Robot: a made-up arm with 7 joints.
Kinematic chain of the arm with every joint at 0, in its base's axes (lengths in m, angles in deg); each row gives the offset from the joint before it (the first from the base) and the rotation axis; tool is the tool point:
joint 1: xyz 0 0 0.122 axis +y
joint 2: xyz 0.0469 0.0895 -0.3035 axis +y
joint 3: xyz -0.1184 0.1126 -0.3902 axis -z
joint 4: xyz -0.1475 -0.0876 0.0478 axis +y
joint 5: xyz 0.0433 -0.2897 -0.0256 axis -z
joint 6: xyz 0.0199 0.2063 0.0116 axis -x
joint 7: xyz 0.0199 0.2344 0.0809 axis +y
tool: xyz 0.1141 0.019 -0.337
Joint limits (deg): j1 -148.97..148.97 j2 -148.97..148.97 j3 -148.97..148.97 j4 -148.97..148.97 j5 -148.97..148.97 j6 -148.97..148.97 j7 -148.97..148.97
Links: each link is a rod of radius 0.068 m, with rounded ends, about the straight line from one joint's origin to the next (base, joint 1, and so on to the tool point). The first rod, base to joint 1, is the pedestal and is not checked.
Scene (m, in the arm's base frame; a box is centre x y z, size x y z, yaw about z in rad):
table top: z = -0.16
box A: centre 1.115 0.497 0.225 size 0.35 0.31 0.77 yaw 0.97
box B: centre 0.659 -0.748 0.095 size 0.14 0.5 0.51 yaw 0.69
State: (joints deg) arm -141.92 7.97 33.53 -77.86 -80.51 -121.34 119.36
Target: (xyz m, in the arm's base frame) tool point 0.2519 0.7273 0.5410
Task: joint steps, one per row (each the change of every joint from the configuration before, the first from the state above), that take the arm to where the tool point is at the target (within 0.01 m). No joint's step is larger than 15 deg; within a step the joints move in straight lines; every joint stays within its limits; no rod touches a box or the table.
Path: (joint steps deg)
1: -1.41 -8.57 2.69 -8.69 -13.69 10.12 -6.22
2: -1.41 -8.58 2.69 -8.70 -13.69 10.13 -6.22
3: -1.41 -8.57 2.68 -8.69 -13.70 10.12 -6.22
4: -1.41 -8.57 2.69 -8.70 -13.69 10.13 -6.22
5: -1.41 -8.58 2.69 -8.69 -13.69 10.12 -6.22
6: 0.00 -1.54 13.18 0.40 0.00 -6.92 10.12
7: 0.00 -1.55 13.17 0.41 0.00 -6.92 10.12
8: 0.00 -1.54 13.18 0.41 0.00 -6.92 10.11
9: 0.00 -1.55 13.18 0.40 0.00 -6.92 10.12
10: 0.00 -1.55 13.17 0.41 0.00 -6.91 10.12
11: 0.00 -1.54 13.18 0.40 0.00 -6.92 10.12

